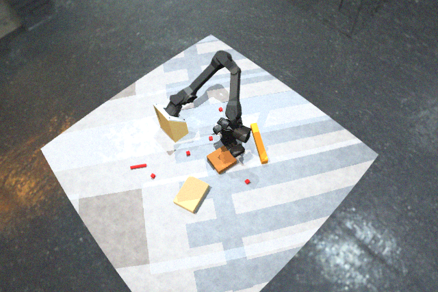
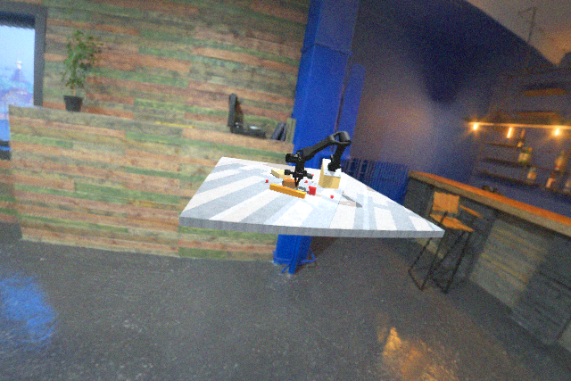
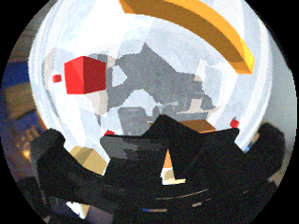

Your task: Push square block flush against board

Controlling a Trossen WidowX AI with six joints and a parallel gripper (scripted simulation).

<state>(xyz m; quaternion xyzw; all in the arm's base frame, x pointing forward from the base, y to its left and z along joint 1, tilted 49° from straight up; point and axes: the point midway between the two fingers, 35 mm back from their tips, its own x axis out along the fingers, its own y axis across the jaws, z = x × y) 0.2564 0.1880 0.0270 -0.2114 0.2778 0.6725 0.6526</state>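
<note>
Right now the square block is 70 mm to the right of my gripper tip, 30 mm ahead of it and 10 mm above it. Round my gripper tip: tan flat block: 280 mm to the right, 80 mm ahead, 10 mm above; board: 130 mm to the left, 70 mm ahead, 10 mm above; red cube: 100 mm behind, 80 mm to the left, 10 mm above.
</note>
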